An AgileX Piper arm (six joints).
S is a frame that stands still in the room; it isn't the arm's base.
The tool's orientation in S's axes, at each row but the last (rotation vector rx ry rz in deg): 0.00 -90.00 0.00; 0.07 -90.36 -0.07; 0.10 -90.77 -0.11; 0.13 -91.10 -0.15; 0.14 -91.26 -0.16; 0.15 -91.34 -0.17; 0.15 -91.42 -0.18; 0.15 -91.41 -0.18
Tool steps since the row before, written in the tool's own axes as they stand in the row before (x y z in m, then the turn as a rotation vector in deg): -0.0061 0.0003 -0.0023 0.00 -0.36 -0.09; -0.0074 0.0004 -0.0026 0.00 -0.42 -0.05; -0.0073 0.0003 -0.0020 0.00 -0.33 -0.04; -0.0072 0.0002 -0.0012 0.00 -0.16 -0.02; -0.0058 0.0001 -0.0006 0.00 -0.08 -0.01; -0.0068 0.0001 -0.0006 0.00 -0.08 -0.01; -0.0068 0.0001 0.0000 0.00 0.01 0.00; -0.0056 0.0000 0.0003 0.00 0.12 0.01
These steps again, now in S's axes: 0.0023 0.0003 -0.0061 0.09 -0.36 0.00; 0.0026 0.0004 -0.0074 0.05 -0.42 0.00; 0.0021 0.0003 -0.0073 0.04 -0.33 0.00; 0.0013 0.0002 -0.0072 0.02 -0.16 0.00; 0.0007 0.0001 -0.0058 0.01 -0.08 0.00; 0.0008 0.0001 -0.0068 0.01 -0.08 0.00; 0.0002 0.0001 -0.0068 0.00 0.01 0.00; -0.0002 0.0000 -0.0056 -0.01 0.12 0.00
